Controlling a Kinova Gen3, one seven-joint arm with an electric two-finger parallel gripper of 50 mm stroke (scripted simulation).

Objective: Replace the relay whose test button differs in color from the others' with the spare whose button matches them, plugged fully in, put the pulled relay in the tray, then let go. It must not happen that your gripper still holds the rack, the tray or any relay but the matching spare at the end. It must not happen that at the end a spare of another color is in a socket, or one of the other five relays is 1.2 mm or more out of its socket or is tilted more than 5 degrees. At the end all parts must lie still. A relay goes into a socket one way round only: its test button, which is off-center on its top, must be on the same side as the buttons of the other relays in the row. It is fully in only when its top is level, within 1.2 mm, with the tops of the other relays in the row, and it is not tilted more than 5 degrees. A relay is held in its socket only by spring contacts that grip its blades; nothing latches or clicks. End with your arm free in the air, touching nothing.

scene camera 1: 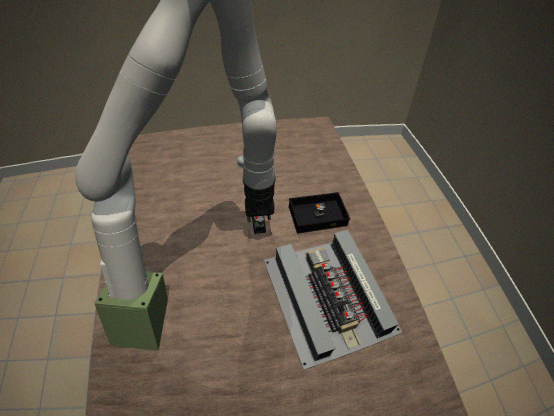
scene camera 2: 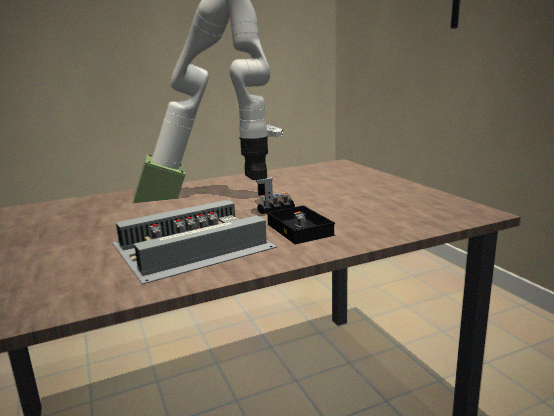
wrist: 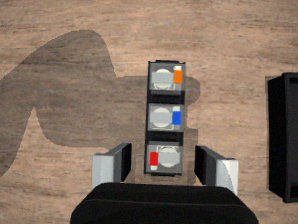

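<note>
I can see my gripper in the pictures, and both scene camera 1 and the wrist view show it. A black tray is in the pictures too.
</note>
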